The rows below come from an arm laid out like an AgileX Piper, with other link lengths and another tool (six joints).
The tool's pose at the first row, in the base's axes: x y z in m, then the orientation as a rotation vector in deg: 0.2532, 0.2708, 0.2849, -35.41, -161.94, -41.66
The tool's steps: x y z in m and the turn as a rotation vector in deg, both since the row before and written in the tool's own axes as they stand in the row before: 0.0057, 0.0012, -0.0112, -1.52, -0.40, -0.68; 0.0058, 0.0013, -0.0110, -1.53, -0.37, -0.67; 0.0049, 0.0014, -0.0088, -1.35, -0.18, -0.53; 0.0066, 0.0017, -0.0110, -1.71, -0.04, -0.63; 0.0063, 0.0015, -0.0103, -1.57, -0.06, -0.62; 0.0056, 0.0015, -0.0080, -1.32, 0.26, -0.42; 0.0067, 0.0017, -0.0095, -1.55, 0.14, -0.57; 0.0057, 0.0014, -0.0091, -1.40, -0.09, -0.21; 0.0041, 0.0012, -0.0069, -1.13, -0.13, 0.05; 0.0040, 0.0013, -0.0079, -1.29, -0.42, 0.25; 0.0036, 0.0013, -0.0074, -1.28, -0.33, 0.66; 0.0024, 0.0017, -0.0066, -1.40, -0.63, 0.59; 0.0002, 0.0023, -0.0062, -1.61, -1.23, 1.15
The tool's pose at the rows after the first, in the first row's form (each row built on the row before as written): 0.2491, 0.2683, 0.2966, -34.93, -162.35, -43.96; 0.2447, 0.2657, 0.3080, -34.43, -162.69, -46.28; 0.2409, 0.2638, 0.3173, -33.98, -162.80, -48.34; 0.2356, 0.2613, 0.3288, -33.35, -162.72, -50.96; 0.2303, 0.2586, 0.3394, -32.72, -162.65, -53.37; 0.2255, 0.2568, 0.3479, -32.12, -162.24, -55.39; 0.2197, 0.2544, 0.3578, -31.41, -161.91, -57.76; 0.2146, 0.2514, 0.3669, -31.32, -161.60, -59.85; 0.2109, 0.2490, 0.3737, -31.58, -161.26, -61.50; 0.2072, 0.2459, 0.3813, -32.33, -160.97, -63.36; 0.2038, 0.2429, 0.3883, -33.56, -160.34, -65.13; 0.2017, 0.2403, 0.3947, -34.93, -159.92, -67.09; 0.2018, 0.2375, 0.4007, -37.52, -159.51, -69.27
